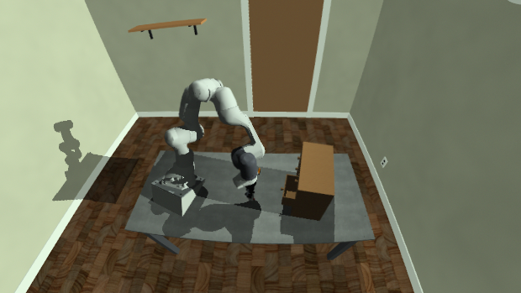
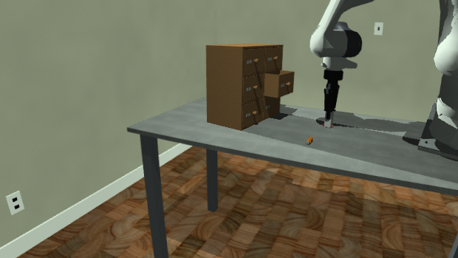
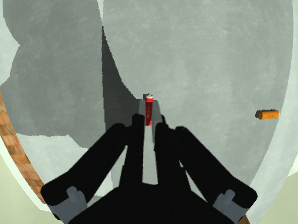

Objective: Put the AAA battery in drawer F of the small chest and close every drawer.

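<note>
Now: hand 270 mm short of the drawer, 100 mm below it and 40 mm to the left of it. Also, from my hand: orange AAA battery 210 mm to the left, 50 mm ahead, 30 mm below; small red object 30 mm below.
</note>
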